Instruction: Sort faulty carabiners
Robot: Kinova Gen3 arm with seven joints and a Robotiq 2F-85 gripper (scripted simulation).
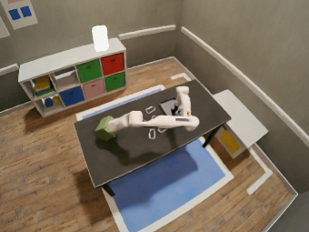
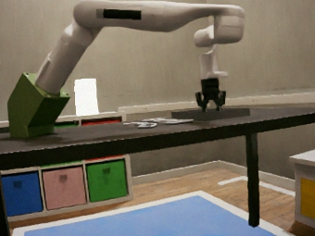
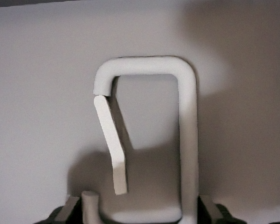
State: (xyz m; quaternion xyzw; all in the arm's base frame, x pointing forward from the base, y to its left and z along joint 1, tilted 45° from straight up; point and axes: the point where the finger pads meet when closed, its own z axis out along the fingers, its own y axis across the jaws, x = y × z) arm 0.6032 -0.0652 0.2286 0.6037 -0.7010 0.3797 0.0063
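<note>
My hand is 1 cm short of the grey tray, 3 cm to the right of it and 1 cm above it.
</note>
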